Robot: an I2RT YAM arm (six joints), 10 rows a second.
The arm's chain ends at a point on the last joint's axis. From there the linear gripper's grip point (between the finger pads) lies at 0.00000 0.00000 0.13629 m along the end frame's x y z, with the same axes.
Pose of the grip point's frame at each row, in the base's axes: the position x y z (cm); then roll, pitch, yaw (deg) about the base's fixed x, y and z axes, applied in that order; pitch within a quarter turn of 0, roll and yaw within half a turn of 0:
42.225 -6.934 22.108 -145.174 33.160 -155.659
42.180 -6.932 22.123 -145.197 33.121 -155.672
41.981 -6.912 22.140 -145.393 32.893 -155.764
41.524 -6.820 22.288 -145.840 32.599 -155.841
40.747 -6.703 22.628 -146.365 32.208 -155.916
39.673 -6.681 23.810 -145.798 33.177 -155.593
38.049 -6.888 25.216 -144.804 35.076 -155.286
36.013 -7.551 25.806 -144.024 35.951 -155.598
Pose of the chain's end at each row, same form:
33.441 -2.365 31.474 -145.174 33.160 -155.659
33.404 -2.363 31.496 -145.197 33.121 -155.672
33.249 -2.354 31.559 -145.393 32.893 -155.764
32.848 -2.324 31.789 -145.840 32.599 -155.841
32.145 -2.279 32.229 -146.365 32.208 -155.916
30.890 -2.253 33.244 -145.798 33.177 -155.593
28.951 -2.428 34.331 -144.804 35.076 -155.286
26.808 -2.935 34.735 -144.024 35.951 -155.598

